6 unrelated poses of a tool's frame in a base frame.
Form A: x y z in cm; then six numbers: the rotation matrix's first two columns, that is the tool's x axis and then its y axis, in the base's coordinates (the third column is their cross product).
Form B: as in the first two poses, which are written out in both.
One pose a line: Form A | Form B
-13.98 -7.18 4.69 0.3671 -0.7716 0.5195 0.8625 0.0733 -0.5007 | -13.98 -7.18 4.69 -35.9 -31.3 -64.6
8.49 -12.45 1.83 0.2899 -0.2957 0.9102 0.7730 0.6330 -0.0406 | 8.49 -12.45 1.83 -5.6 -65.5 -45.6
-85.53 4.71 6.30 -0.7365 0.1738 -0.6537 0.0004 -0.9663 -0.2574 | -85.53 4.71 6.30 -19.9 40.8 166.7
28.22 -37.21 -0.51 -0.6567 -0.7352 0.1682 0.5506 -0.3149 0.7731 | 28.22 -37.21 -0.51 51.7 -9.7 -131.8
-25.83 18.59 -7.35 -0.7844 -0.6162 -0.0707 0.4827 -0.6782 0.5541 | -25.83 18.59 -7.35 33.7 4.1 -141.8
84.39 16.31 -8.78 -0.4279 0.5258 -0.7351 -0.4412 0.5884 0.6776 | 84.39 16.31 -8.78 91.7 47.3 129.1
